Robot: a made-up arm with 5 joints. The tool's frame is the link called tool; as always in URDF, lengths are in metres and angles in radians.
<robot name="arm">
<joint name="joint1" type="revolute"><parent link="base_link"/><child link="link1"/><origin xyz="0.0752 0 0.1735" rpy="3.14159 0 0"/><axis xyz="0 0 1"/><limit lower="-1.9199" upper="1.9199" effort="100" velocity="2.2"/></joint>
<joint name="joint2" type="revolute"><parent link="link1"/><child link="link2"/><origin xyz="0.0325 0.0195 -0.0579" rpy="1.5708 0 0"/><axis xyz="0 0 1"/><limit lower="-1.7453" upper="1.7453" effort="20" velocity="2.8"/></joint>
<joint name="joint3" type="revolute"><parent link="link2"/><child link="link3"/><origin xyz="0.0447 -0.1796 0" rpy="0 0 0"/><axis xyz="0 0 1"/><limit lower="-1.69" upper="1.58" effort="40" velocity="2.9"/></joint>
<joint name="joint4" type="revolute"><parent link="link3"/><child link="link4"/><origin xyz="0.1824 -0.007 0" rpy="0 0 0"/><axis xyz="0 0 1"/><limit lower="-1.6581" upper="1.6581" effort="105" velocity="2.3"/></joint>
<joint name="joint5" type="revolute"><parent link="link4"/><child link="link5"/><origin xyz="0.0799 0 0.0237" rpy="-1.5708 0 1.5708"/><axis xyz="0 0 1"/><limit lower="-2.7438" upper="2.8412" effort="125" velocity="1"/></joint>
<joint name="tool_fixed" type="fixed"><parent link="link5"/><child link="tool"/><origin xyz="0 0 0" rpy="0 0 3.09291"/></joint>
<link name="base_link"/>
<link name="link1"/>
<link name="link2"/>
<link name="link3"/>
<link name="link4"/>
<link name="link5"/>
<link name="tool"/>
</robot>
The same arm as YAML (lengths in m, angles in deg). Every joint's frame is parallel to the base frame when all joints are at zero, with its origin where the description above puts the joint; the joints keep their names.
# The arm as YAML. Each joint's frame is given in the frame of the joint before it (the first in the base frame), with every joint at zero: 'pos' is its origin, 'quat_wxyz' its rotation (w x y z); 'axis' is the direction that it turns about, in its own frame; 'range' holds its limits. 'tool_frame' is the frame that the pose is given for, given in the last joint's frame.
length_unit: m
angle_unit: deg
joints:
  - joint: joint1
    pos: [0.0752, 0.0, 0.1735]
    quat_wxyz: [1.0, 0.0, 0.0, 0.0]
    axis: "-z"
    range: [-110.0, 110.0]
  - joint: joint2
    pos: [0.0325, -0.0195, 0.0579]
    quat_wxyz: [1.0, 0.0, 0.0, 0.0]
    axis: "+y"
    range: [-100.0, 100.0]
  - joint: joint3
    pos: [0.0447, 0.0, 0.1796]
    quat_wxyz: [1.0, 0.0, 0.0, 0.0]
    axis: "+y"
    range: [-96.83, 90.53]
  - joint: joint4
    pos: [0.1824, 0.0, 0.007]
    quat_wxyz: [1.0, 0.0, 0.0, 0.0]
    axis: "+y"
    range: [-95.0, 95.0]
  - joint: joint5
    pos: [0.0799, 0.0237, 0.0]
    quat_wxyz: [1.0, 0.0, 0.0, 0.0]
    axis: "-x"
    range: [-157.21, 162.79]
tool_frame:
  pos: [0.0, 0.0, 0.0]
  quat_wxyz: [0.706899, 0.017212, -0.706896, -0.017209]

